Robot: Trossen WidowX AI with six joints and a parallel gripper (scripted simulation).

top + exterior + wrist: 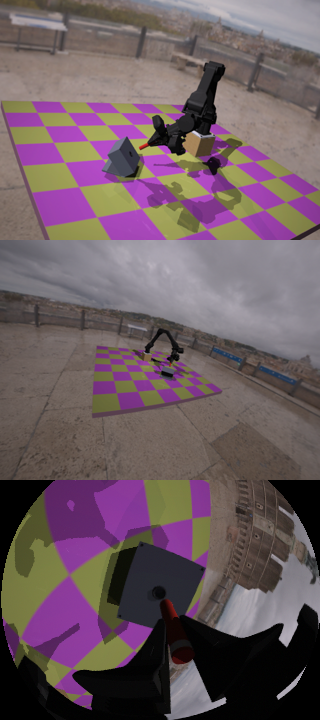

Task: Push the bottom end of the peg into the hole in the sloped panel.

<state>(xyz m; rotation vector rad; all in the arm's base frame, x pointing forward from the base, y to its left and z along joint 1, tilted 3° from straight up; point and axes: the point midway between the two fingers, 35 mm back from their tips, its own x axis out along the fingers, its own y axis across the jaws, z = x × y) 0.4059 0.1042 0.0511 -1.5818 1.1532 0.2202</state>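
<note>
My gripper tip is 8 cm above the sloped panel, 6 cm to the left of it and 5 cm short of it. Round my gripper tip: red peg (1 cm to the left, 1 cm behind, 1 cm above).
</note>
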